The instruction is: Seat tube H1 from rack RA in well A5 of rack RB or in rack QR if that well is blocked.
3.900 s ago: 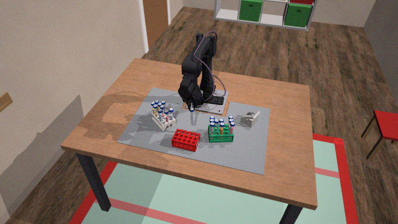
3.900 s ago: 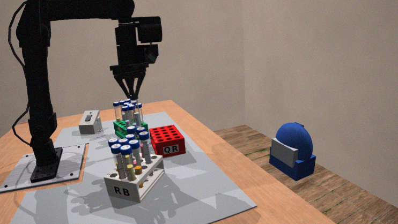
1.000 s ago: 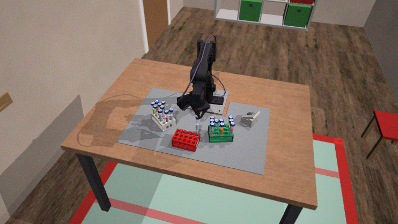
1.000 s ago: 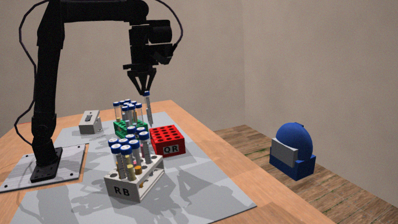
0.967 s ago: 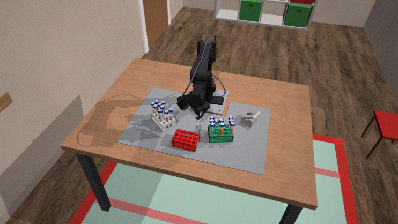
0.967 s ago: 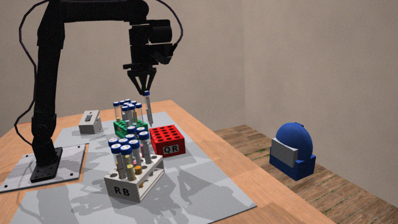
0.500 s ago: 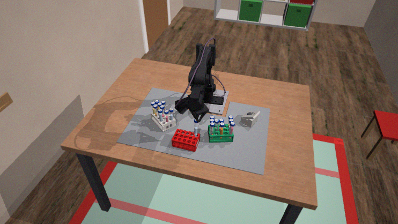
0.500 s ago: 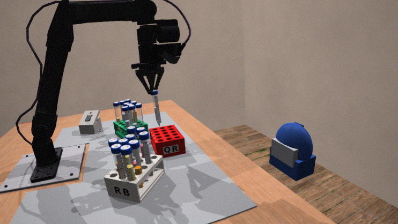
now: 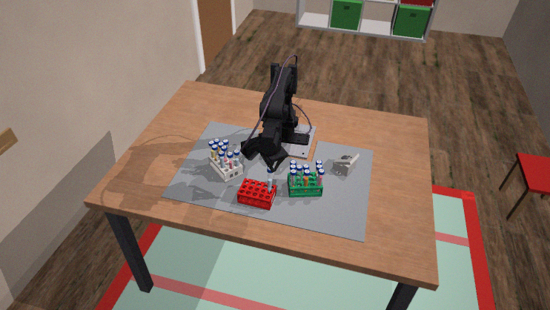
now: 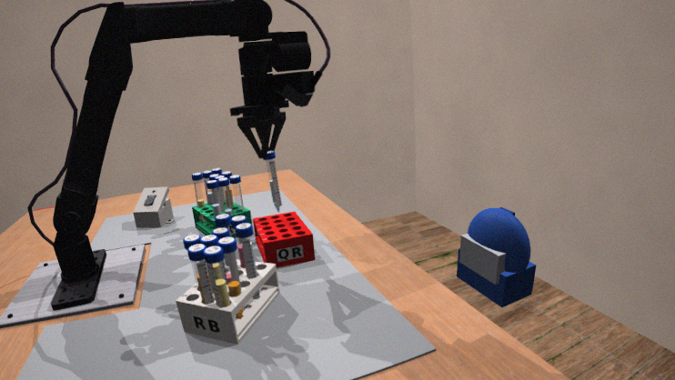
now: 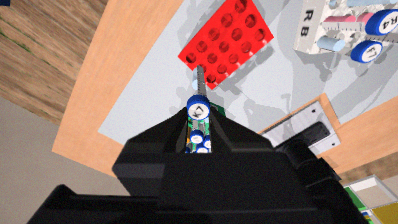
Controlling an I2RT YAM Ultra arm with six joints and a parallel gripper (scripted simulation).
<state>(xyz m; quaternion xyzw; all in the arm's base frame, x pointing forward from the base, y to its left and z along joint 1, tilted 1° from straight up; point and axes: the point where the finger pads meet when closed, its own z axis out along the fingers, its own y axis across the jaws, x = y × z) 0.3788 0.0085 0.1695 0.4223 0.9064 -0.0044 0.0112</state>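
The clear tube lies 60 mm below my hand, 10 mm to the right of it and 10 mm ahead of it. Round my hand: red rack QR: 150 mm below, 60 mm to the right; grey done button box: 260 mm to the left, 240 mm behind, 130 mm below; white rack RB: 220 mm to the right, 150 mm below, 130 mm behind.
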